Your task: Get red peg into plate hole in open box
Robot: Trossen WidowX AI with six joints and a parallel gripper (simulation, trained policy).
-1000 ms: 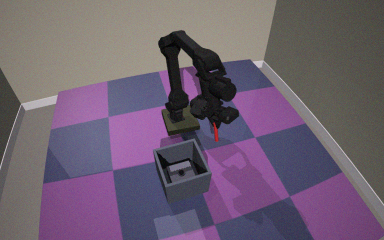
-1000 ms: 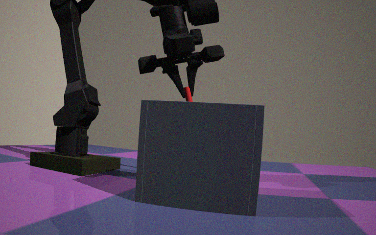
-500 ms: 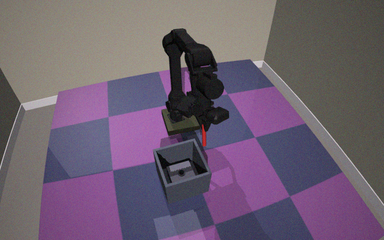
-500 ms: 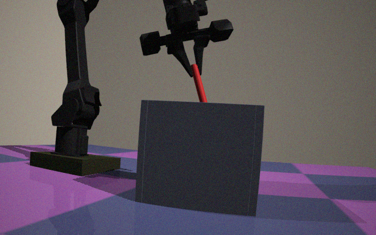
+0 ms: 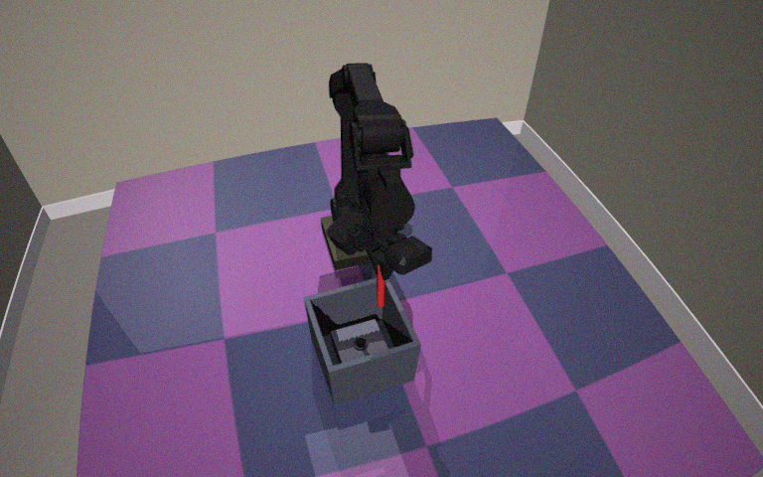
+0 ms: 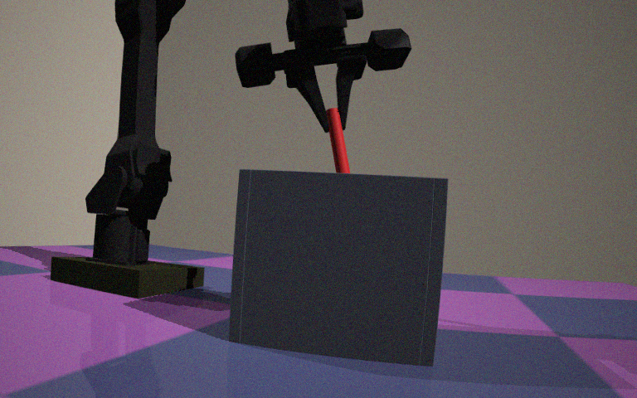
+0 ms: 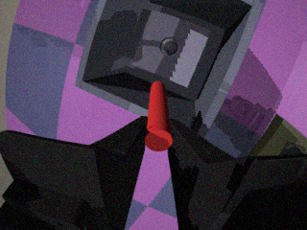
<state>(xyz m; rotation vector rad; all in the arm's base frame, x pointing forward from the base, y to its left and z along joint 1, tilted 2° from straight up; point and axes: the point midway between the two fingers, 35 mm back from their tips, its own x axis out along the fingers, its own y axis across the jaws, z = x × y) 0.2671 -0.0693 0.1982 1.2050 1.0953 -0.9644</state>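
Right now my gripper tip is 2 cm short of the grey plate, 6 cm to the left of it and 15 cm above it. Round my gripper tip: red peg (1 cm to the right, 2 cm below).
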